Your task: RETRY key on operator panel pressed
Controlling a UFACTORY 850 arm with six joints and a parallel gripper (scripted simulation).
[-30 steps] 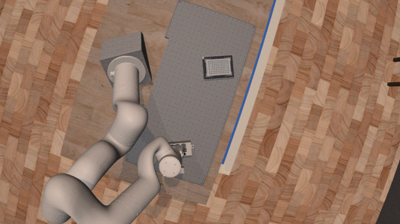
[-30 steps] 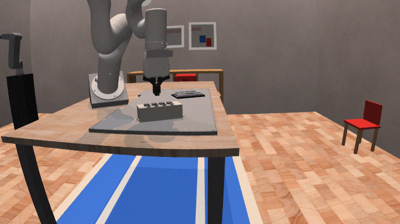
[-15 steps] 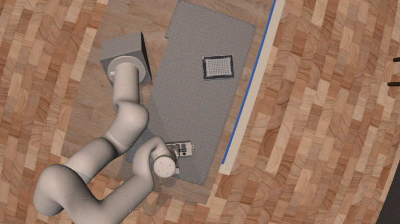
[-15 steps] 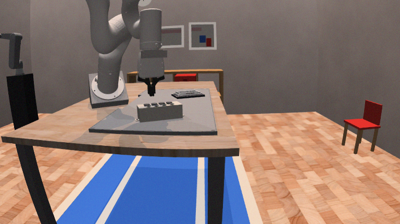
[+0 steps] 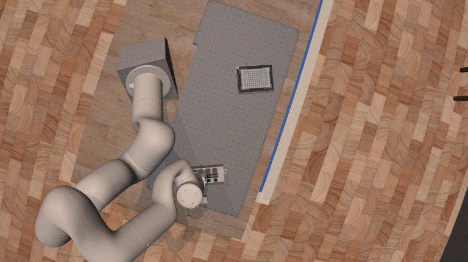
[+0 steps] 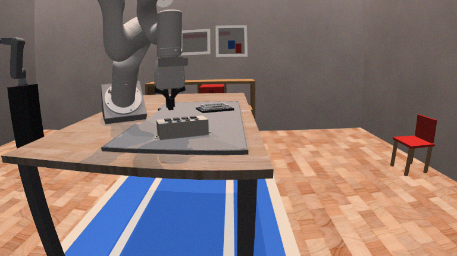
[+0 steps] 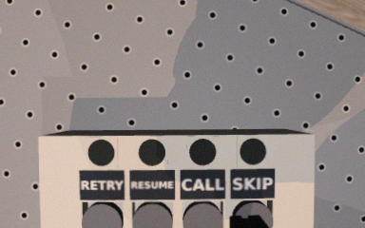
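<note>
Now: hand 3 cm short of the operator panel, 1 cm to the right of it and 7 cm above it. The rest, counted from my hand: well plate (21 cm ahead, 43 cm to the left, 9 cm below).
</note>
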